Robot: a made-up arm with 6 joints.
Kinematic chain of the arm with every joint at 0, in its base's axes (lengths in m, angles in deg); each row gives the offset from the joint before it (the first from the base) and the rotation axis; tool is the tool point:
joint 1: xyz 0 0 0.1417 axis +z
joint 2: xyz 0 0.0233 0 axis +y
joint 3: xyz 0 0 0.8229 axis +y
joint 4: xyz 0 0 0.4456 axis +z
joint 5: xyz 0 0 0 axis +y
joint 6: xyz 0 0 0.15 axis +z
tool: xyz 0 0 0
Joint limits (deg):
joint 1: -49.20..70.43
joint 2: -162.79..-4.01
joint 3: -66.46..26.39
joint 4: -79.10..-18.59
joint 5: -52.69..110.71
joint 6: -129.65..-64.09
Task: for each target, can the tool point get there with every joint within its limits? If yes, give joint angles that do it. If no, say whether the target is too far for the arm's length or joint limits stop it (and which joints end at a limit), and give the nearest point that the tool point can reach.
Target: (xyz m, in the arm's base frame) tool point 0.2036 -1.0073 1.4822
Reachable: no: too far | nearest point -0.1512 -0.7314 1.2675 | short by 0.498 m
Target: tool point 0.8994 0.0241 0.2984
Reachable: no: joint limits stop it (at a limit: joint 2, joint 3, joint 4, joint 5) | nearest point 0.2159 0.0058 1.2749 | short by 1.192 m
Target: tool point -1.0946 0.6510 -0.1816
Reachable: yes | joints -33.04 -93.63 -39.48 -33.97 62.53 -96.41
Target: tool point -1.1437 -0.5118 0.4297
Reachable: yes | joints 26.45 -57.03 -43.12 -25.53 -25.56 -98.29
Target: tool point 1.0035 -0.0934 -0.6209
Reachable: no: joint limits stop it (at a limit: joint 2, joint 3, joint 4, joint 5) | nearest point 0.2435 -0.0227 -0.9089 | short by 0.816 m
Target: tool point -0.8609 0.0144 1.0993
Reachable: yes | joints -7.91 -28.86 -38.25 -72.45 63.03 -80.00
